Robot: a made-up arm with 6 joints. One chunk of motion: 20 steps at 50 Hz.
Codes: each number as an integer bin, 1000 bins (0 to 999) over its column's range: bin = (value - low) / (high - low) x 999, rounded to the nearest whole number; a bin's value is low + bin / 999 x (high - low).
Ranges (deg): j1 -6..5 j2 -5..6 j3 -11..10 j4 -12..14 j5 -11..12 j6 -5..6
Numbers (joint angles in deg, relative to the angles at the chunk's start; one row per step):
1: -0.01 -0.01 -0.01 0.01 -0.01 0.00
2: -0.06 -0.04 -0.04 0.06 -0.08 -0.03
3: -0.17 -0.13 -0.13 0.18 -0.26 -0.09
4: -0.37 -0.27 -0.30 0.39 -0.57 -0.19
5: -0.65 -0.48 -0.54 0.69 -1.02 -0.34
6: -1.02 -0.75 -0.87 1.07 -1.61 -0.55
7: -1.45 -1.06 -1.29 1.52 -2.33 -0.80
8: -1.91 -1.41 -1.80 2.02 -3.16 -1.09
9: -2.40 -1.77 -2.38 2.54 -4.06 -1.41
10: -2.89 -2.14 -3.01 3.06 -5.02 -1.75
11: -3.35 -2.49 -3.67 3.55 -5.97 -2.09
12: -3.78 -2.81 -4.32 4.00 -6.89 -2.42
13: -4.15 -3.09 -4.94 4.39 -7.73 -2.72
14: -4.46 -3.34 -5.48 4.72 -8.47 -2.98
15: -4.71 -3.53 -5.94 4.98 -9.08 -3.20
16: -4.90 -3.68 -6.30 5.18 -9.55 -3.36
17: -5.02 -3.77 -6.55 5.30 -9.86 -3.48
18: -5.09 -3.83 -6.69 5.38 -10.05 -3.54
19: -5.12 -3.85 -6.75 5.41 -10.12 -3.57
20: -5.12 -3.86 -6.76 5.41 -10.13 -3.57
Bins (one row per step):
1: 544 453 523 461 477 454
2: 539 450 521 463 474 451
3: 529 442 517 468 466 446
4: 511 430 509 476 453 437
5: 486 410 498 488 433 423
6: 452 386 482 502 408 404
7: 413 358 462 519 377 381
8: 371 326 438 539 341 355
9: 327 293 410 559 301 326
10: 282 260 380 579 260 295
11: 241 228 349 597 218 264
12: 202 199 318 615 179 234
13: 168 173 288 630 142 207
14: 140 151 263 642 110 183
15: 117 134 241 652 83 163
16: 100 120 224 660 63 149
17: 89 112 212 665 50 138
18: 83 106 205 668 41 133
19: 80 104 202 669 38 130
20: 80 104 202 669 38 130

